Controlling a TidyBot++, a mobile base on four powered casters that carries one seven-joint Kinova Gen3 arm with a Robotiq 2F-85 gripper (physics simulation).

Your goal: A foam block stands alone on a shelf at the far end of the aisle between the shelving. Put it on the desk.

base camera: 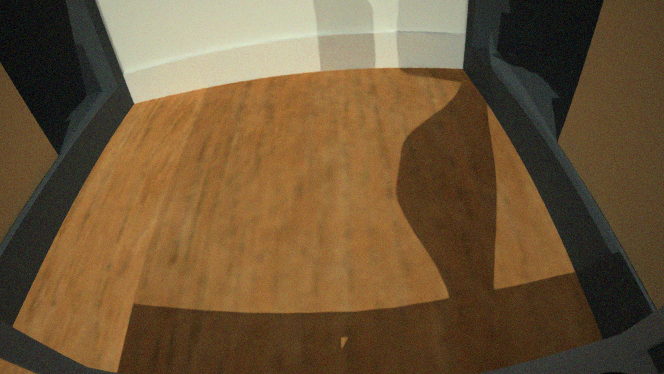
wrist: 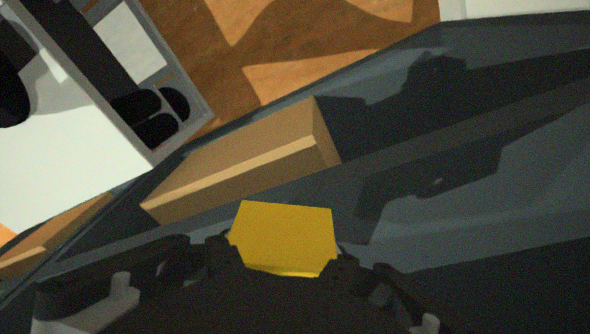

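A yellow foam block [wrist: 285, 237] is at the lower middle of the wrist view, between the two dark fingertips. My gripper [wrist: 282, 243] is shut on it and holds it above a dark grey shelf [wrist: 450, 215]. The underside of the block is hidden by the gripper body. The gripper does not show in the base camera view. The desk does not show in either view.
A long brown box [wrist: 240, 160] lies on the shelving past the block, and part of another [wrist: 55, 230] shows at left. The robot's base [wrist: 182, 90] is at the upper left. In the base camera view, dark shelving [base camera: 545, 190] [base camera: 65, 185] flanks the wooden floor [base camera: 280, 190], with a white wall [base camera: 225, 25] ahead.
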